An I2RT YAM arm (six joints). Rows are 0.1 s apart.
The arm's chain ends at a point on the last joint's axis. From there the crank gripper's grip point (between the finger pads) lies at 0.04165 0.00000 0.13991 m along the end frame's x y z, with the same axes.
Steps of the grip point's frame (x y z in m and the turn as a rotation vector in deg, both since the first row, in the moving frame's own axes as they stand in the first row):
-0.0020 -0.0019 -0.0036 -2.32 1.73 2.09
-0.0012 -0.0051 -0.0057 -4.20 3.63 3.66
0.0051 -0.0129 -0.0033 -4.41 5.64 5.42
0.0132 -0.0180 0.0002 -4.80 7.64 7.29
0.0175 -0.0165 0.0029 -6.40 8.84 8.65
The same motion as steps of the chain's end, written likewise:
-0.0061 -0.0091 -0.0021 -2.32 1.73 2.09
-0.0095 -0.0182 -0.0023 -4.20 3.63 3.66
-0.0077 -0.0280 0.0020 -4.41 5.64 5.42
-0.0039 -0.0359 0.0077 -4.80 7.64 7.29
-0.0017 -0.0395 0.0121 -6.40 8.84 8.65

